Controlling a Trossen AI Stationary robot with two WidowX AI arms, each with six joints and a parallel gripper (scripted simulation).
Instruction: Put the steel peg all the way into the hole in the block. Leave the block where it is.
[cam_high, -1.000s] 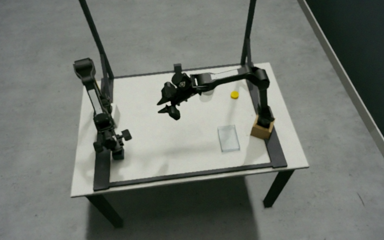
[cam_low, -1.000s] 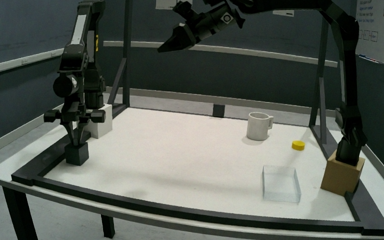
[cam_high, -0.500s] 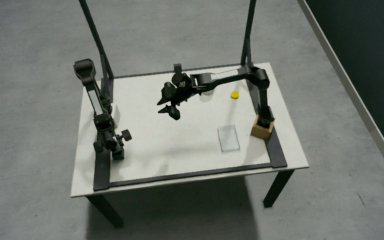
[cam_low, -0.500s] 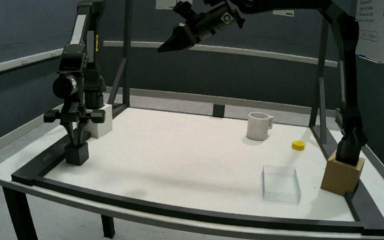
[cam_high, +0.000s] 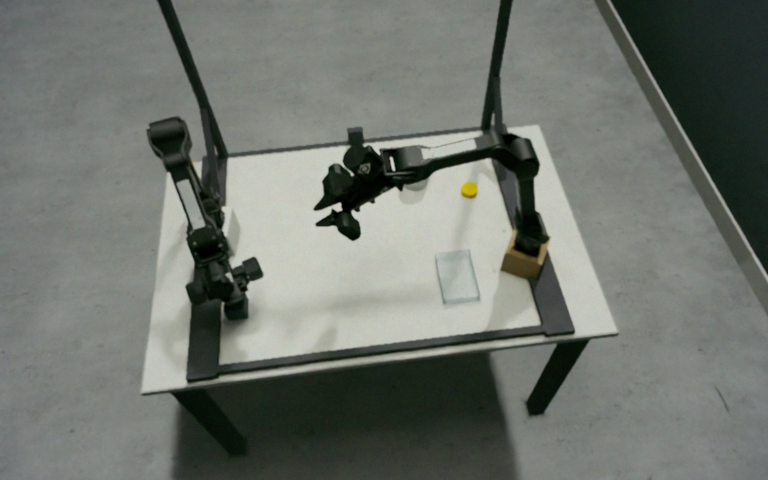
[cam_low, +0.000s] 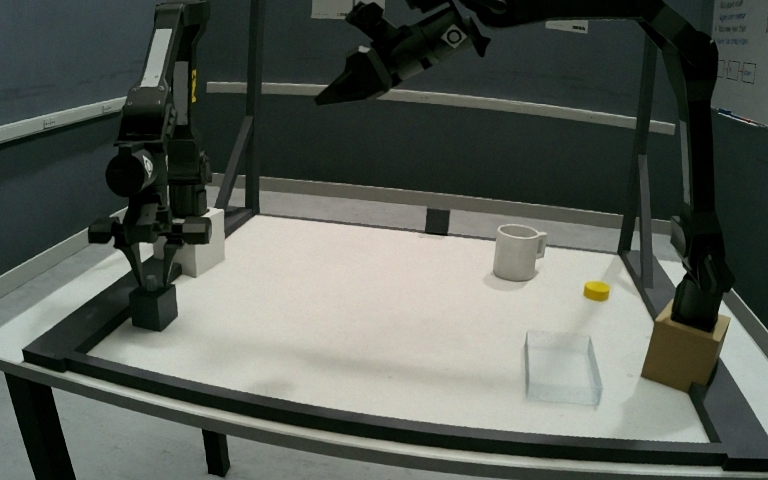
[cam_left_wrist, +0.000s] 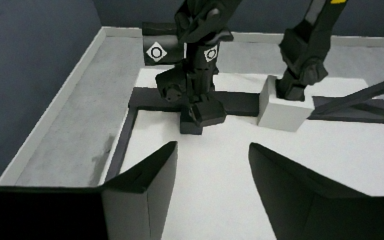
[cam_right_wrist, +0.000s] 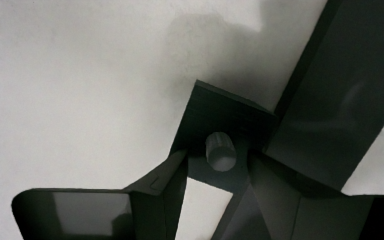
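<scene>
The dark block is 1 cm ahead of my right hand and 5 cm below it. Round my right hand: white mug (48 cm behind, 45 cm to the left, 5 cm below); clear box (14 cm behind, 59 cm to the left, 8 cm below); steel peg (1 cm ahead, 5 cm below).
</scene>
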